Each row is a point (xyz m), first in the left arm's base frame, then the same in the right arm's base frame.
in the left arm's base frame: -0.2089 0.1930 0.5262
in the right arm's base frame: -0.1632 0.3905 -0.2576
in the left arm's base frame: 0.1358 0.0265 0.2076
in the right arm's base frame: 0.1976 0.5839 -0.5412
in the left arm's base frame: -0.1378 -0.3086 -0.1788
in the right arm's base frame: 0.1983 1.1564 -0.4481
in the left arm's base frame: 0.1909 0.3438 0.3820
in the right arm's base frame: 0.2239 0.2360 -0.4297
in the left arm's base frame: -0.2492 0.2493 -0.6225
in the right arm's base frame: 0.6791 1.0952 0.0863
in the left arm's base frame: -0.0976 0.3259 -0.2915
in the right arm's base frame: 0.5505 0.7786 -0.0607
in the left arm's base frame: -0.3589 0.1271 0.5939
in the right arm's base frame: -0.3221 0.4462 -0.2020
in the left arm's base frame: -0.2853 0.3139 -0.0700
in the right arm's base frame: 0.2788 0.7132 0.0189
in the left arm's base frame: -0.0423 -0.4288 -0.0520
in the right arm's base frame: 0.1116 1.1243 -0.6245
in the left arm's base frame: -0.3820 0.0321 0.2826
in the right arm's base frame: -0.1435 0.7171 -0.1675
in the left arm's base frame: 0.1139 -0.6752 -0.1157
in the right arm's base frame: 0.1494 1.2780 -0.8778
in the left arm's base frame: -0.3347 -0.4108 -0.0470
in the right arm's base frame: -0.0479 1.2131 -0.3953
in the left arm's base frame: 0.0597 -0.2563 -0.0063
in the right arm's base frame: 0.2021 0.9407 -0.6060
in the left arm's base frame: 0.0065 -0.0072 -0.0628
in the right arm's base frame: 0.3109 0.8247 -0.3992
